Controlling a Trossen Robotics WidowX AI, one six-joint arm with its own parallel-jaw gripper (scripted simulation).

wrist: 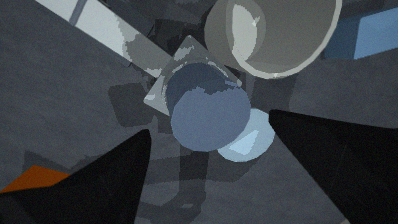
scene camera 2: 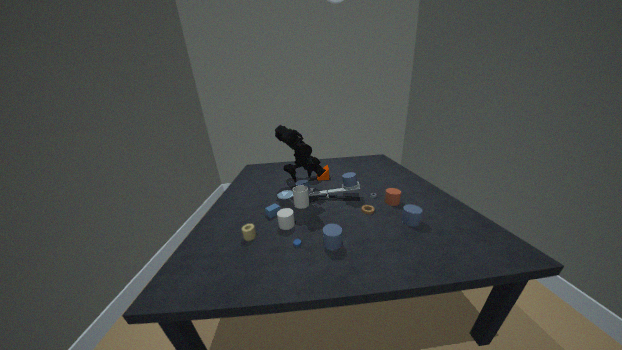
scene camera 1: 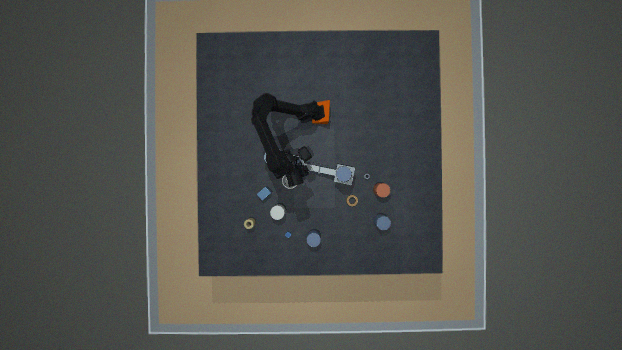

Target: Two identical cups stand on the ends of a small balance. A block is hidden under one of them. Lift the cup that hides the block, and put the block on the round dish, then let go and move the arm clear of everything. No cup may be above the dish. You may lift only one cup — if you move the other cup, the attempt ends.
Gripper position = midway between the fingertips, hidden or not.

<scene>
My gripper (wrist: 210, 124) is open, holding nothing. Also in view: a light blue round dish (wrist: 258, 135).
</scene>
